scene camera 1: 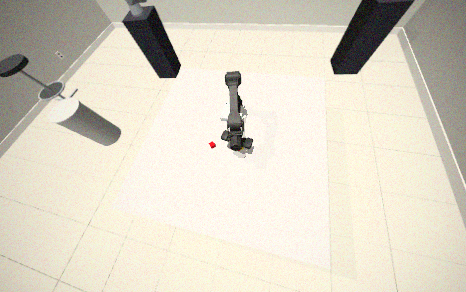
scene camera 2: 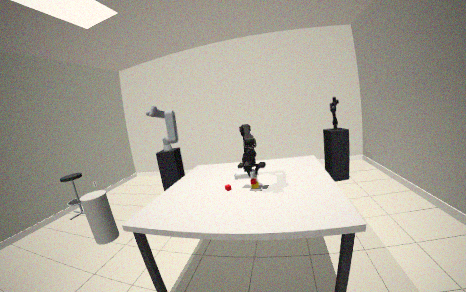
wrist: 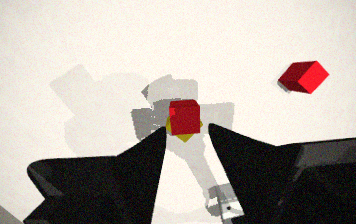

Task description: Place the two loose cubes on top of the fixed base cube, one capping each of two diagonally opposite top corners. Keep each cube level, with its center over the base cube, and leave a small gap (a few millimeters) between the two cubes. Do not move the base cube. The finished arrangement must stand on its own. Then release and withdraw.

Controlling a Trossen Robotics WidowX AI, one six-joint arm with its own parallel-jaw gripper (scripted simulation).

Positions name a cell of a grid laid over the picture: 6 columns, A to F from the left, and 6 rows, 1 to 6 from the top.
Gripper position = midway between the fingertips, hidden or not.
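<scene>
My gripper (wrist: D4). Red cube (wrist: D4). Another red cube (wrist: F3).
</scene>
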